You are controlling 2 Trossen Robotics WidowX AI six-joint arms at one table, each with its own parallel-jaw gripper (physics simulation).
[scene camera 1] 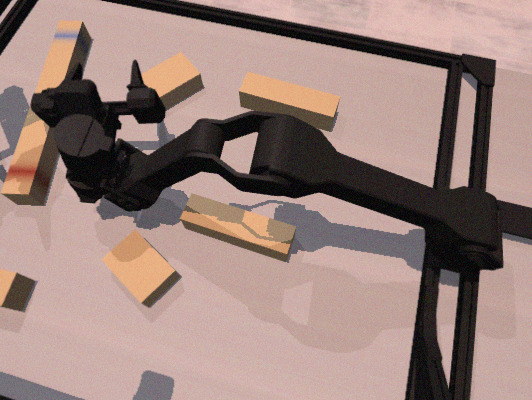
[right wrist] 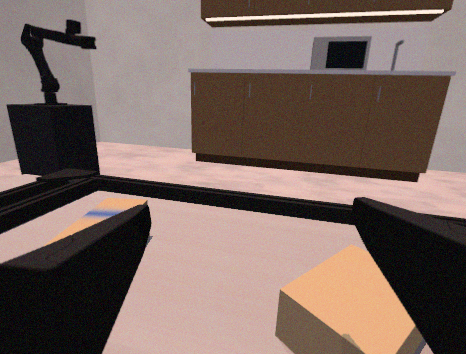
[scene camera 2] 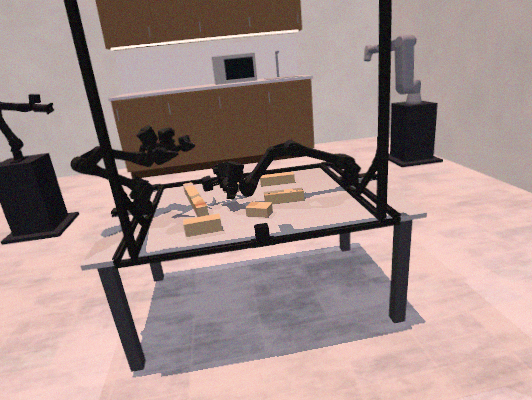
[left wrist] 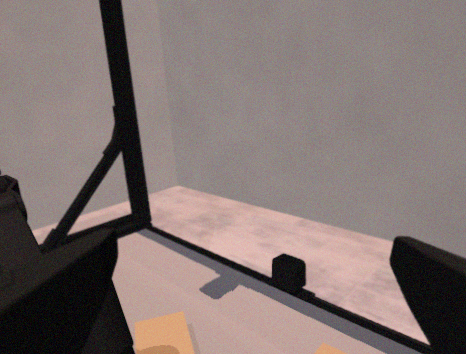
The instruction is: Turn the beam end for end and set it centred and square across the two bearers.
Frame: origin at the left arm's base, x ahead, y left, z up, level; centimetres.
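Where they show: left gripper, fingertip midpoint: (scene camera 2: 186, 149) (left wrist: 257, 246); right gripper, fingertip midpoint: (scene camera 1: 107, 62) (right wrist: 251, 210); left arm's base, link origin: (scene camera 2: 144, 212); right arm's base, link origin: (scene camera 1: 454, 250) (scene camera 2: 350, 183).
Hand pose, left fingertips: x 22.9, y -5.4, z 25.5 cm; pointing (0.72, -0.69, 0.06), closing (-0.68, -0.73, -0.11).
Note:
Each offset is from my left fingertips to the top centre of the thing.
The long wooden beam @(dx -1.6, dy +13.2, dz -23.0 cm) (scene camera 1: 59, 62) (scene camera 2: 195, 201) (right wrist: 75, 230) lies flat on the table, its blue-marked end at the far side and its red-marked end nearer. Two similar, roughly parallel wooden blocks @(dx +38.3, dy +24.8, dz -23.0 cm) (scene camera 1: 289, 97) @(dx +36.8, dy +0.3, dz -23.0 cm) (scene camera 1: 270, 227) (scene camera 2: 278, 179) (scene camera 2: 284, 196) look like the bearers; nothing rests on them. My right gripper (scene camera 1: 106, 67) (scene camera 2: 217, 181) (right wrist: 251, 210) is open and empty, above the table beside the beam; its arm hides the beam's middle in scene camera 1. My left gripper (scene camera 2: 175, 149) (left wrist: 257, 246) is open and empty, raised high at the left in scene camera 2.
A short block @(dx +16.8, dy +23.9, dz -23.6 cm) (scene camera 1: 175, 75) (right wrist: 345, 290) lies near the right gripper. Another short block @(dx +24.8, dy -9.4, dz -23.6 cm) (scene camera 1: 140, 267) (scene camera 2: 259, 209) (left wrist: 162, 331) lies nearer the front, and a further block @(dx +2.7, dy -18.0, dz -22.4 cm) (scene camera 1: 7, 287) (scene camera 2: 202, 226) (left wrist: 330, 350) lies at the front left. A black frame (scene camera 1: 280, 32) (scene camera 2: 320, 232) edges the table.

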